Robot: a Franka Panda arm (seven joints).
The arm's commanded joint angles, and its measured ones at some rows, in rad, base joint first. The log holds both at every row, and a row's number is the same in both.
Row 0, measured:
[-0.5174, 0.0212, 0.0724, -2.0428, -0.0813, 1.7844, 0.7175]
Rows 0 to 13, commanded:
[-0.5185, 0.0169, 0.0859, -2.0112, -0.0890, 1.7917, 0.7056]
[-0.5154, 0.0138, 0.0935, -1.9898, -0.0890, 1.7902, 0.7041]
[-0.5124, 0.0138, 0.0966, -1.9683, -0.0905, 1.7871, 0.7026]
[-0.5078, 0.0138, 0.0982, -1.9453, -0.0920, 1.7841, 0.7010]
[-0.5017, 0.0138, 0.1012, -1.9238, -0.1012, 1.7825, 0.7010]
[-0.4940, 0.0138, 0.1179, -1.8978, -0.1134, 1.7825, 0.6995]
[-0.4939, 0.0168, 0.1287, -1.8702, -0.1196, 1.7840, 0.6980]
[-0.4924, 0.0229, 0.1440, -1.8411, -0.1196, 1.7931, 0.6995]
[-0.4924, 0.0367, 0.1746, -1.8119, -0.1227, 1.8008, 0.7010]
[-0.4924, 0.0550, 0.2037, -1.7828, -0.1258, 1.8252, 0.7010]
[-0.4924, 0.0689, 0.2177, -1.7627, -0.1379, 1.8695, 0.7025]
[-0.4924, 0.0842, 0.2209, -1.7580, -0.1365, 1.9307, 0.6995]
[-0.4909, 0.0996, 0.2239, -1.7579, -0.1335, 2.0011, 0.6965]
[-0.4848, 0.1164, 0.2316, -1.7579, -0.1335, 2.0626, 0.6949]
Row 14, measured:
[-0.4857, 0.0438, 0.2131, -1.7972, -0.1174, 1.9188, 0.7148]
